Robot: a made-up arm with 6 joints.
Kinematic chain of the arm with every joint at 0, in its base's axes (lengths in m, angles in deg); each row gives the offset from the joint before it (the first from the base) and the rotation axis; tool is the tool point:
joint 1: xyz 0 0 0.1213 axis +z
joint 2: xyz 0 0 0 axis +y
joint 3: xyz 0 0 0.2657 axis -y
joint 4: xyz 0 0 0 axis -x
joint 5: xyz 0.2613 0 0 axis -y
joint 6: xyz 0 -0.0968 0 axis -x
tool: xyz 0 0 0
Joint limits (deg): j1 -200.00..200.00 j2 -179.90..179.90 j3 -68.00..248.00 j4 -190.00..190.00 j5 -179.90..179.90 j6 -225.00..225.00
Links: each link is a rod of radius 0.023 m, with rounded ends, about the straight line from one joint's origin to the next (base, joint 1, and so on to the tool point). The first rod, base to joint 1, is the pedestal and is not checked.
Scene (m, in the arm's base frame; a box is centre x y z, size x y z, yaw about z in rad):
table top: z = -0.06
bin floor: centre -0 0.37 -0.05 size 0.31 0.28 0.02 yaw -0.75
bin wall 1: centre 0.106 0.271 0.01 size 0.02 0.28 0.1 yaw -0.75
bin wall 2: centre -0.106 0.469 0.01 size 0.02 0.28 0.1 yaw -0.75
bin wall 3: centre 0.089 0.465 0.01 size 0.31 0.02 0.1 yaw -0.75
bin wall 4: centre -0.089 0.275 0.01 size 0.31 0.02 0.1 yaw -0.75
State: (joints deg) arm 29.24 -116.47 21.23 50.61 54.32 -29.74
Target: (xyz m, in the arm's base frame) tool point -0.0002 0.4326 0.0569
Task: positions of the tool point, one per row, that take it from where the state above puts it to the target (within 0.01 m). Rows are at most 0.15 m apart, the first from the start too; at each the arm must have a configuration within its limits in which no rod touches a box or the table.
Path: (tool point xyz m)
1: -0.4737 -0.1930 0.1293
2: -0.5247 -0.0734 0.1355
3: -0.5369 0.0576 0.1421
4: -0.5086 0.1866 0.1487
5: -0.4432 0.3002 0.1547
6: -0.3481 0.3874 0.1603
7: -0.2340 0.4402 0.1649
8: -0.1137 0.4549 0.1682
9: -0.0002 0.4326 0.1701
10: -0.0001 0.4363 0.1135
11: -0.0002 0.4326 0.0569

